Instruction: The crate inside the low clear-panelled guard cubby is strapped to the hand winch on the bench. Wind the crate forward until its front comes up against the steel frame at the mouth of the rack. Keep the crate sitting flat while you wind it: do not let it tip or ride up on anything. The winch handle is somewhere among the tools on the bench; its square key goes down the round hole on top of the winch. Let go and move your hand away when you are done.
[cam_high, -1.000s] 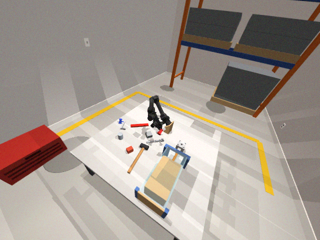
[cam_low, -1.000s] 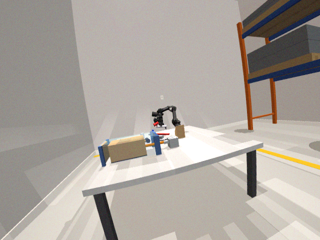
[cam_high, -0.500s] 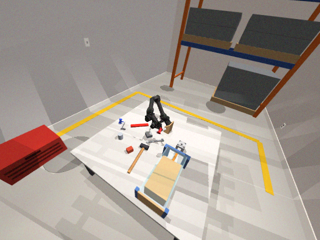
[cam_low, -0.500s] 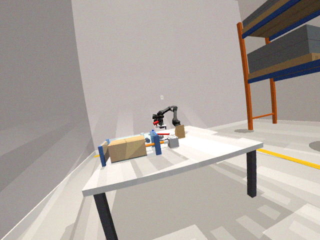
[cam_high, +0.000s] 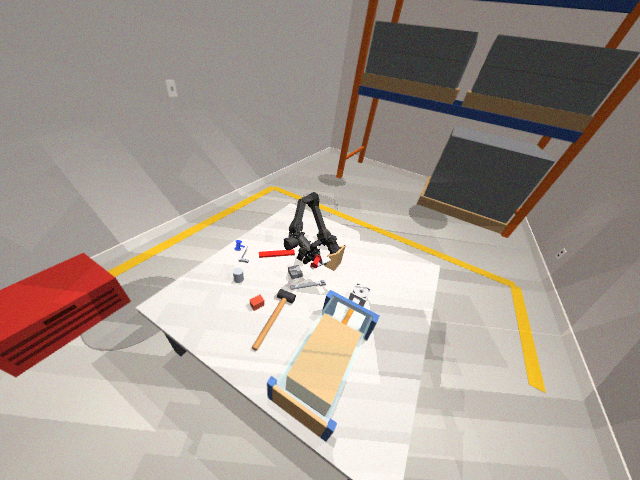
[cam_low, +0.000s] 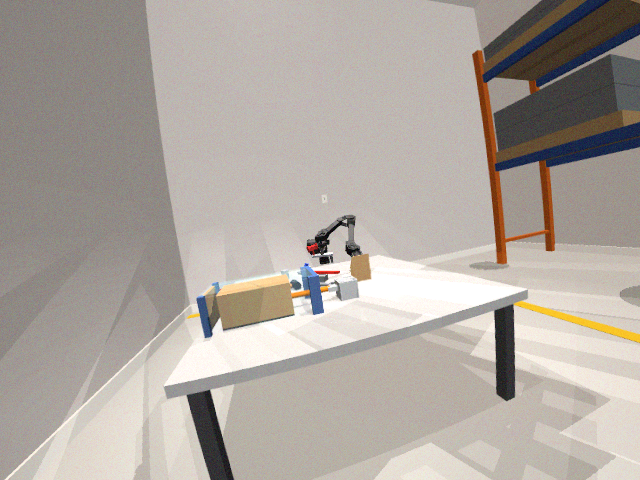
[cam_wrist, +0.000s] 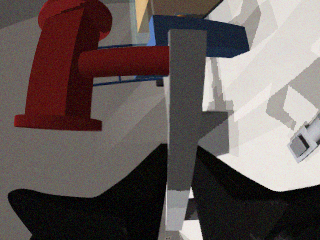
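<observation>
My gripper tip is now 50 mm short of the red knob, 10 mm to the left of it and 40 mm below it. Round my gripper tip: grey block 20 mm ahead, 160 mm to the right, 170 mm below; frame 80 mm ahead, 250 mm to the left, 80 mm below; red-knobbed winch handle 10 mm ahead, 10 mm to the right, 10 mm above.
</observation>
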